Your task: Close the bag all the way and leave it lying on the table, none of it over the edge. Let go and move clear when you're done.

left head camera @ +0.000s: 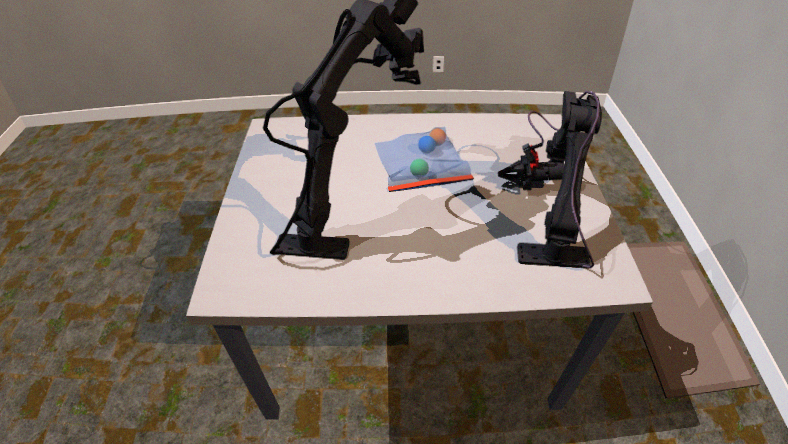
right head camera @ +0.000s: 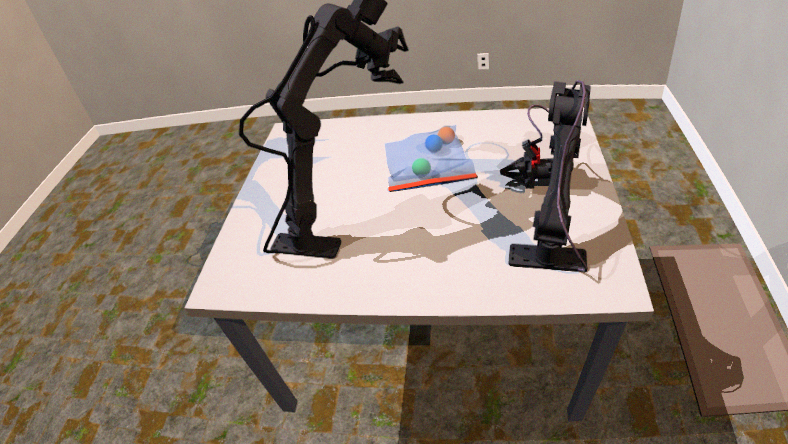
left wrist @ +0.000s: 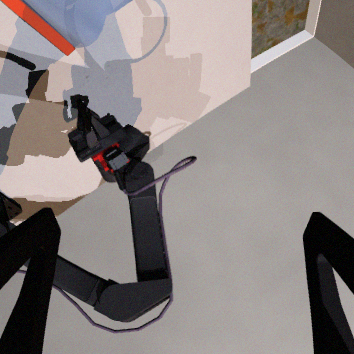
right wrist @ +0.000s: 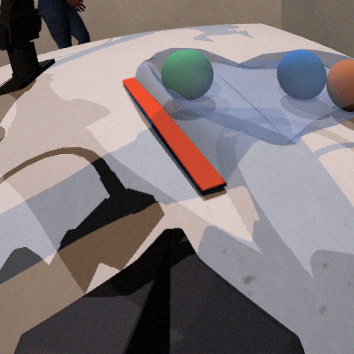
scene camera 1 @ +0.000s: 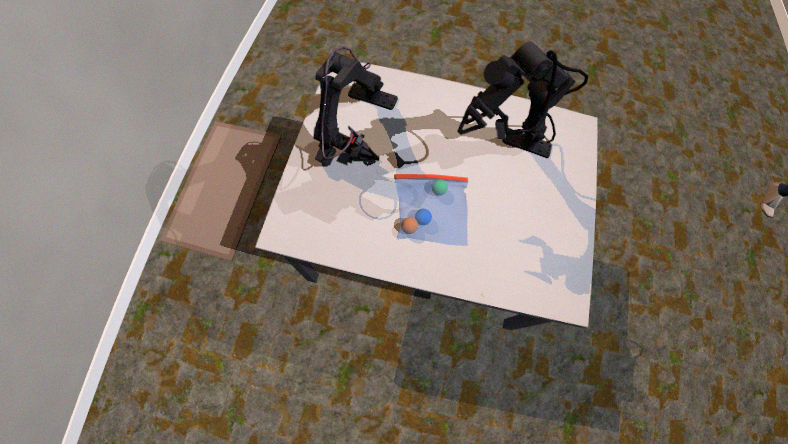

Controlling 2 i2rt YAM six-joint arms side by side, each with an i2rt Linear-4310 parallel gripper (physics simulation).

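The clear bluish bag (left head camera: 394, 154) (right head camera: 402, 154) (scene camera 1: 454, 226) lies on the table with a red strip (left head camera: 430, 183) (right head camera: 432, 182) (scene camera 1: 430, 177) (left wrist: 42, 27) (right wrist: 175, 137) along one edge. Green ball (left head camera: 419, 167) (scene camera 1: 439, 186) (right wrist: 187, 74), blue ball (left head camera: 426, 143) (scene camera 1: 423, 216) (right wrist: 301, 74) and orange ball (left head camera: 437, 135) (scene camera 1: 409, 225) (right wrist: 344, 85) show in the bag's area. Whether the strip is fully sealed I cannot tell. My right gripper (left head camera: 500, 174) (right head camera: 502, 172) (scene camera 1: 377, 159) (right wrist: 173, 241) is shut and empty, low, apart from the strip's near end. My left gripper (left head camera: 420, 57) (right head camera: 404, 65) (left wrist: 179, 224) is open and empty, high above the table.
The white table (left head camera: 352, 292) (right head camera: 352, 286) (scene camera 1: 529, 275) extends beyond the bag on every side. Both arm bases stand at its front in the head views. A translucent brownish panel (left head camera: 711, 352) (scene camera 1: 215, 187) shows beside the table. A person's legs (right wrist: 62, 22) show in the right wrist view.
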